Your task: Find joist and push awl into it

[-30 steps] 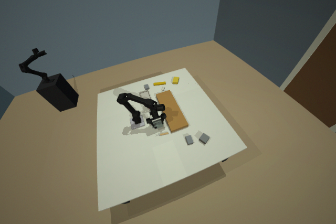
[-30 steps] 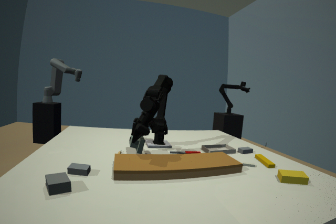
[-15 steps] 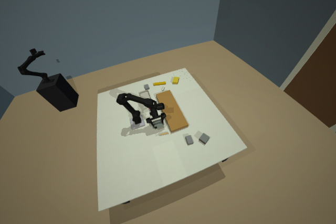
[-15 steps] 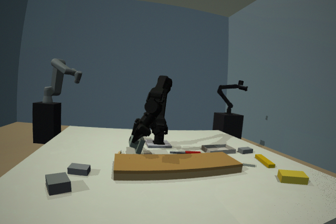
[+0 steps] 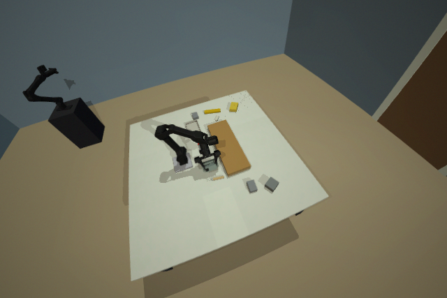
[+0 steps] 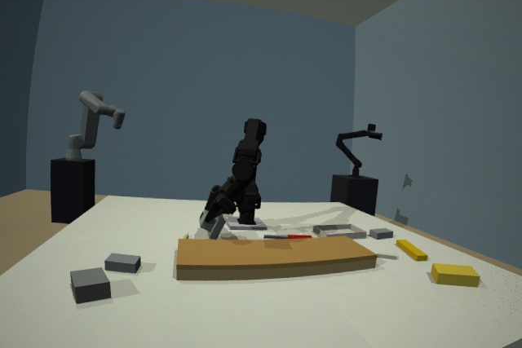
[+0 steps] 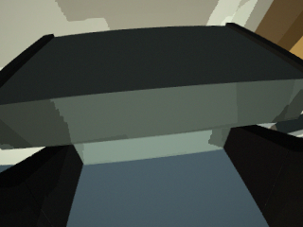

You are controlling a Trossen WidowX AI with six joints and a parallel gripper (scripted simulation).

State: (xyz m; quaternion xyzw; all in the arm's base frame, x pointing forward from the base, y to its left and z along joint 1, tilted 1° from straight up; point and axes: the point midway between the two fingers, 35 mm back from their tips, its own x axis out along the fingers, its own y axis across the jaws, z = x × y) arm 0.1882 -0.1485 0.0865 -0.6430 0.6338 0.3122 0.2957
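Now: the stud finder 20 mm behind my gripper tip and 10 mm below it. Also, from my gripper tip: wooden-handled pointed tool (70 mm below, 60 mm to the right); grey tray (490 mm to the left, 60 mm below, 40 mm behind); red-handled tool (280 mm to the left, 70 mm below, 30 mm behind).
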